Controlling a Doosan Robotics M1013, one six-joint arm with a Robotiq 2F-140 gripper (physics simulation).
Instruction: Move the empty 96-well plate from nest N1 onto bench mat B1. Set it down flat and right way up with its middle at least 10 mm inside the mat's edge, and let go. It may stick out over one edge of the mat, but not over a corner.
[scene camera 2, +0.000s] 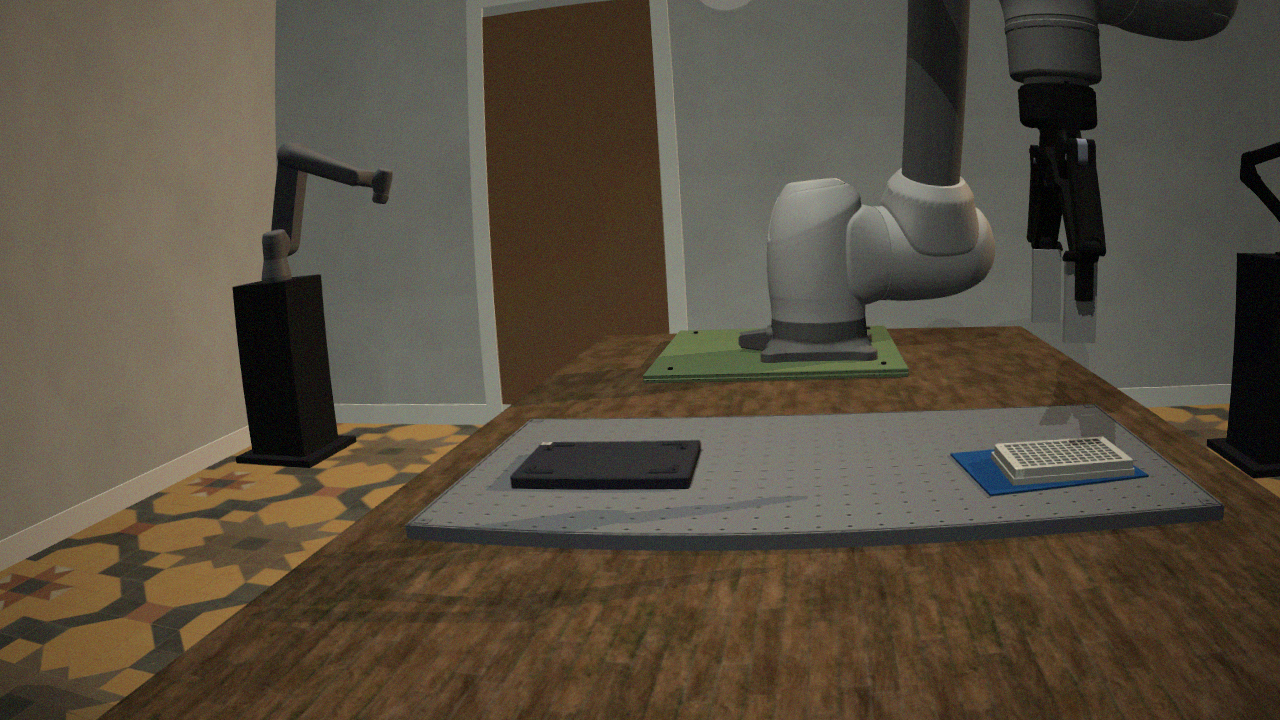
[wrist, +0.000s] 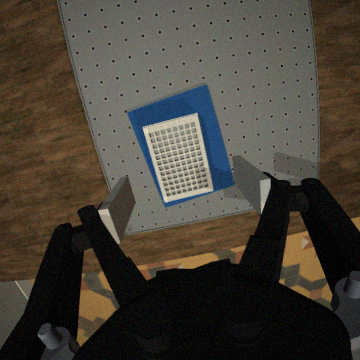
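Seen in the pictures: gripper, fingertip midpoint: (scene camera 2: 1061, 331) (wrist: 181, 179); arm's base, link origin: (scene camera 2: 819, 350).
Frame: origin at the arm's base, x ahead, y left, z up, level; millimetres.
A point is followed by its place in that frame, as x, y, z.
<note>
The white 96-well plate (scene camera 2: 1062, 459) {673, 235, 13} (wrist: 179, 158) {654, 237, 14} lies flat, wells up, on the blue bench mat (scene camera 2: 975, 468) {646, 152, 0} (wrist: 218, 131) {585, 208, 0}. In the wrist view it lies toward the mat's lower left part, with its outline within the mat's edges or close to them. My gripper (scene camera 2: 1063, 295) (wrist: 181, 179) {655, 233, 127} is open and empty, well above the plate and apart from it. The dark nest (scene camera 2: 608, 463) {639, -193, 10} is on the left of the breadboard in the scene view, with no plate on it.
The grey perforated breadboard (scene camera 2: 805, 465) {611, -12, -2} (wrist: 260, 65) {507, 119, -2} lies on the wooden table (scene camera 2: 680, 626) {919, -82, -15} (wrist: 30, 150) {907, 179, -15} under nest and mat. The arm's base stands on a green plate (scene camera 2: 707, 356) {28, -179, -1} at the back. Two other arms on black pedestals (scene camera 2: 284, 376) stand beyond the table.
</note>
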